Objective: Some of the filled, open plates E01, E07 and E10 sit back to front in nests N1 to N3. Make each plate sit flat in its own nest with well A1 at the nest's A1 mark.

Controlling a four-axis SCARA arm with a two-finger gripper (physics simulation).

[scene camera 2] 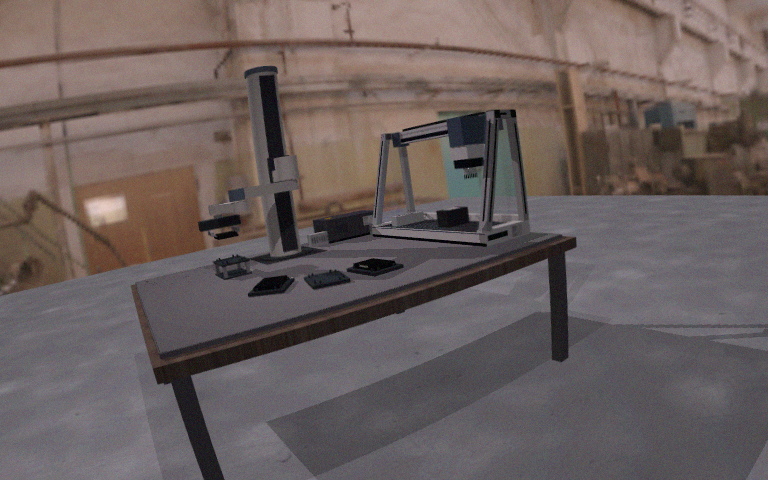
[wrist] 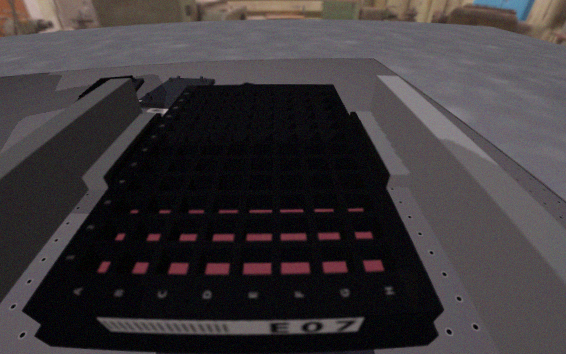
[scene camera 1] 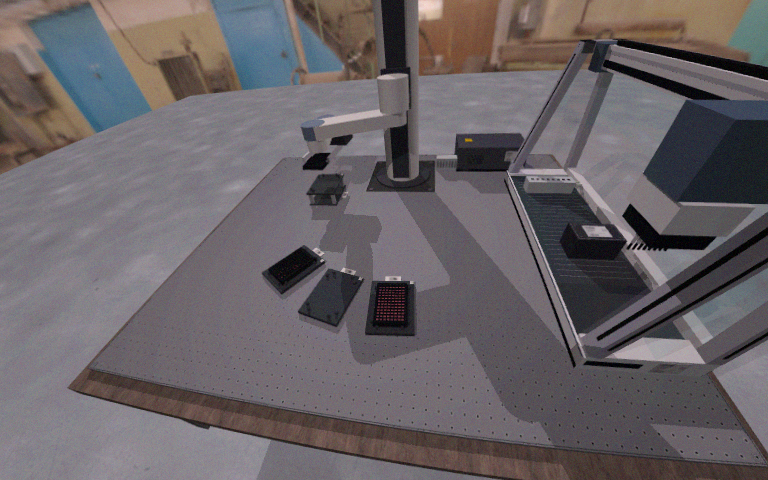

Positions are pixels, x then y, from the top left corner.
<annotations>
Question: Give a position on a dark box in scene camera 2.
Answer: At 357,227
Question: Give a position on a dark box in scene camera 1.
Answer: At 495,145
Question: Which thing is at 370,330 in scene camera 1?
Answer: A nest N3.
</annotations>
